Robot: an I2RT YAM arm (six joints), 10 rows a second.
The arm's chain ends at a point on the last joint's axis. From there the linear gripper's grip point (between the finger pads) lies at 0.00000 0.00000 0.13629 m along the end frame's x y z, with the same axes.
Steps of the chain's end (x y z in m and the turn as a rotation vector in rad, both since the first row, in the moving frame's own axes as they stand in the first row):
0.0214 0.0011 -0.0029 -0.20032 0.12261 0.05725
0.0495 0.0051 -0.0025 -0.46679 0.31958 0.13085
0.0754 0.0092 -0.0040 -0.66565 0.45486 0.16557
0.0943 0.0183 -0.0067 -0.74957 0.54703 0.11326
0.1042 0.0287 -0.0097 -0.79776 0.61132 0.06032
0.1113 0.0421 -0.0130 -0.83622 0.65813 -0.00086
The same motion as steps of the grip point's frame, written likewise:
0.0372 0.0286 -0.0066 -0.20032 0.12261 0.05725
0.0866 0.0680 -0.0237 -0.46679 0.31958 0.13085
0.1235 0.0949 -0.0458 -0.66565 0.45486 0.16557
0.1531 0.1101 -0.0612 -0.74957 0.54703 0.11326
0.1711 0.1223 -0.0729 -0.79776 0.61132 0.06032
0.1850 0.1357 -0.0832 -0.83622 0.65813 -0.00086

